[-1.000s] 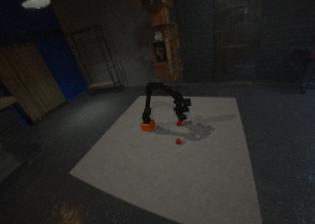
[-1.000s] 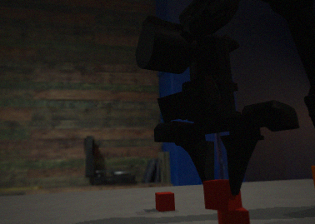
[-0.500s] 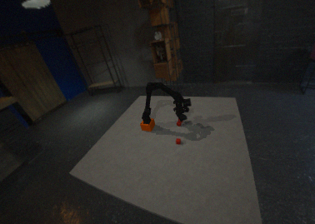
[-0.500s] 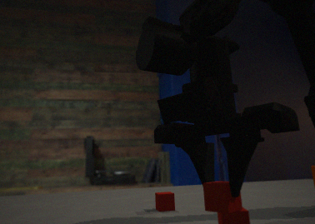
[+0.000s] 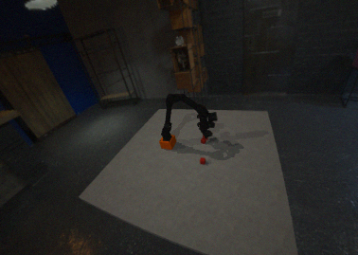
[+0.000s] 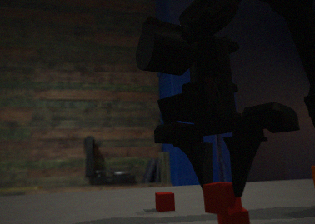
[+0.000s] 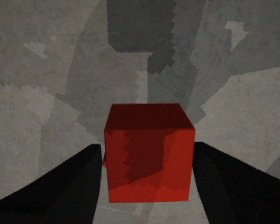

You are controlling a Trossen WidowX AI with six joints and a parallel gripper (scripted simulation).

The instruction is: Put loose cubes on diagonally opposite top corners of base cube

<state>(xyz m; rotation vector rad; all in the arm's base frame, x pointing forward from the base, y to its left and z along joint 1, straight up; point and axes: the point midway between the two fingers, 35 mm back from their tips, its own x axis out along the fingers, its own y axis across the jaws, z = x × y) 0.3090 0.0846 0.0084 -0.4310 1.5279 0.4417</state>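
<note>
Right now my gripper tip is right at the red cube.
</note>
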